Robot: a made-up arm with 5 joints.
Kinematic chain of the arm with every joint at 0, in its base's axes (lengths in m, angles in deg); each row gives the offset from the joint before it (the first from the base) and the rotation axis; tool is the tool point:
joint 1: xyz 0 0 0.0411 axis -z
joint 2: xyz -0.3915 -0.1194 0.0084 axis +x
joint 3: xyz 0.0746 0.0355 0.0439 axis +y
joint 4: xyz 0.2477 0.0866 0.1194 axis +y
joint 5: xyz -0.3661 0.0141 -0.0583 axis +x
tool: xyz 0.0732 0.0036 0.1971
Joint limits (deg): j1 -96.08..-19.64 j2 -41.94..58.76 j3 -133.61..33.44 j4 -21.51..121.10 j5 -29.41..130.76
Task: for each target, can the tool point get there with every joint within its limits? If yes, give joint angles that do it. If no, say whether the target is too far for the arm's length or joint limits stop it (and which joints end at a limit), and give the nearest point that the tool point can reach.
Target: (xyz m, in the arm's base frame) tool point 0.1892 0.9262 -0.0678
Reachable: no: joint limits stop it (at a limit: joint 2, joint 4, joint 5) | nearest point 0.0655 0.3207 0.1012 | short by 0.641 m
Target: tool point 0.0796 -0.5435 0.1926
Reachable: yes | joints -84.74 -21.21 -60.85 34.45 93.01
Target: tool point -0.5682 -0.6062 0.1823
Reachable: yes | joints -35.77 -9.07 -114.98 109.82 93.62
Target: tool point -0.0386 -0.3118 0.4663
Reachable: yes | joints -85.22 5.92 -4.09 22.40 -10.07
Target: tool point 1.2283 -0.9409 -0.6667
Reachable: no: too far | nearest point 0.3259 -0.6623 -0.0771 | short by 1.113 m
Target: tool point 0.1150 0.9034 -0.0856
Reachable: no: joint limits stop it (at a limit: joint 2, joint 4, joint 5) | nearest point 0.0402 0.3158 0.0671 | short by 0.612 m
